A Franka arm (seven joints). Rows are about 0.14 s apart.
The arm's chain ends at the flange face. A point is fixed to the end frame.
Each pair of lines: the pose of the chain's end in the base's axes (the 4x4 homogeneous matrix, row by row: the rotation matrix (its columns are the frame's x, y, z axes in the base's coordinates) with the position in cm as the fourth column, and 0 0 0 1 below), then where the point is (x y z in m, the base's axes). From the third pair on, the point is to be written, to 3 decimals.
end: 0.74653 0.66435 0.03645 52.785; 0.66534 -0.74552 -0.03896 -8.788; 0.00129 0.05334 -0.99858 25.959; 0 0 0 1
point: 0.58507 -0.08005 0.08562
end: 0.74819 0.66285 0.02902 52.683; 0.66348 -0.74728 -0.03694 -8.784; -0.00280 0.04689 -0.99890 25.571; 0 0 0 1
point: 0.58279 -0.07979 0.08134
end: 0.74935 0.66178 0.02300 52.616; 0.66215 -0.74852 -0.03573 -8.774; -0.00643 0.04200 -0.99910 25.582; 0 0 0 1
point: 0.581 -0.080 0.081
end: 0.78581 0.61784 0.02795 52.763; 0.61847 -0.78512 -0.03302 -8.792; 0.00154 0.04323 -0.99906 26.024; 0 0 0 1
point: 0.584 -0.082 0.086
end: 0.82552 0.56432 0.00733 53.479; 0.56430 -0.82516 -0.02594 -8.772; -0.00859 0.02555 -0.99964 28.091; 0 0 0 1
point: 0.588 -0.084 0.106
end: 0.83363 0.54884 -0.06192 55.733; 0.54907 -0.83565 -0.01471 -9.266; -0.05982 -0.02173 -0.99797 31.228; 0 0 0 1
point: 0.599 -0.088 0.134
